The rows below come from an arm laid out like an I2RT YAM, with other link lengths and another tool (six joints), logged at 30 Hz.
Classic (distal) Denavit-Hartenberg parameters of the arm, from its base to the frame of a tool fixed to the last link. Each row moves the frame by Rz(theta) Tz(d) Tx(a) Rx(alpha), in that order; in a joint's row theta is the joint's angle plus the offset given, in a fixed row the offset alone. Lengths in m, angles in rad.
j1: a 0.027, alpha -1.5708, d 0.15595, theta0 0
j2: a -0.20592, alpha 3.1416, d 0, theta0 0
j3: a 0.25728, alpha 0, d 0, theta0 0.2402
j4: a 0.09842, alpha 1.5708, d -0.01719, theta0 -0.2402
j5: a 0, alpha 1.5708, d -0.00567, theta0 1.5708
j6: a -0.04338, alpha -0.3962, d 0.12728, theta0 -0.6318
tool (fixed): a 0, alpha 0, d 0.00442, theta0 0
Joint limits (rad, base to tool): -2.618..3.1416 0..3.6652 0..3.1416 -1.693..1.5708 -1.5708..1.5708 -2.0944..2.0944
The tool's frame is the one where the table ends.
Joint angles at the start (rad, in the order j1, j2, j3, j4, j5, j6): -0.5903 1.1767 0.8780 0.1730 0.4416 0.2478
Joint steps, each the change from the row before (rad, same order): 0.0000 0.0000 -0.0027 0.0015 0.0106 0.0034; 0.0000 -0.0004 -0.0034 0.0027 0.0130 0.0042; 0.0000 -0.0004 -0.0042 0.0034 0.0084 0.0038; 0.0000 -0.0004 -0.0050 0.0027 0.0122 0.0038; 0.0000 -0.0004 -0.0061 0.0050 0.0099 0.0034; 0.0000 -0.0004 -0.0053 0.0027 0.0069 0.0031; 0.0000 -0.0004 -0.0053 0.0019 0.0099 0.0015; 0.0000 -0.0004 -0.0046 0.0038 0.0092 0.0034; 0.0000 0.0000 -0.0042 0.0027 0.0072 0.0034; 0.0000 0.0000 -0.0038 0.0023 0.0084 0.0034; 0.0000 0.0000 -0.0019 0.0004 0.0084 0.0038; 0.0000 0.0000 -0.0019 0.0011 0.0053 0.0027
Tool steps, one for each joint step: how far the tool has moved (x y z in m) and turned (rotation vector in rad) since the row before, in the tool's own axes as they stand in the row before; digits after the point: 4 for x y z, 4 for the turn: 0.0009 0.0010 0.0009 -0.0050 0.0076 0.0063; 0.0013 0.0010 0.0009 -0.0051 0.0095 0.0084; 0.0006 0.0011 0.0008 -0.0034 0.0057 0.0063; 0.0009 0.0016 0.0012 -0.0060 0.0088 0.0068; 0.0006 0.0016 0.0011 -0.0041 0.0071 0.0063; 0.0002 0.0016 0.0010 -0.0043 0.0045 0.0041; 0.0005 0.0020 0.0012 -0.0060 0.0077 0.0033; 0.0007 0.0012 0.0009 -0.0036 0.0066 0.0062; 0.0004 0.0013 0.0009 -0.0037 0.0048 0.0049; 0.0006 0.0012 0.0009 -0.0041 0.0058 0.0053; 0.0007 0.0008 0.0007 -0.0041 0.0057 0.0057; 0.0004 0.0006 0.0005 -0.0024 0.0035 0.0039
